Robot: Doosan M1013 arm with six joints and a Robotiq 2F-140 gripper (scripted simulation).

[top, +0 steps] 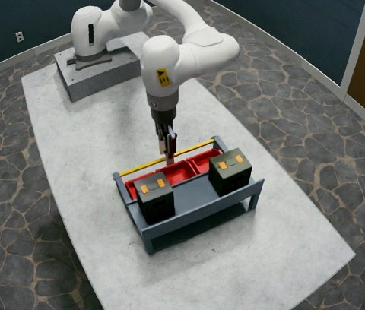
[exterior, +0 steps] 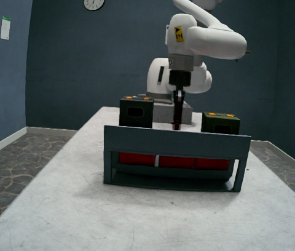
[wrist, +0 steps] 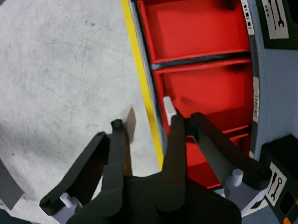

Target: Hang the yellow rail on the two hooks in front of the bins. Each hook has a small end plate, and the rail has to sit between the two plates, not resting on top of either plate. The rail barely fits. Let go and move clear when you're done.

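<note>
My hand is 30 mm above the yellow rail. Round my hand: rack back panel: 270 mm ahead, 20 mm to the left, 40 mm above.
</note>
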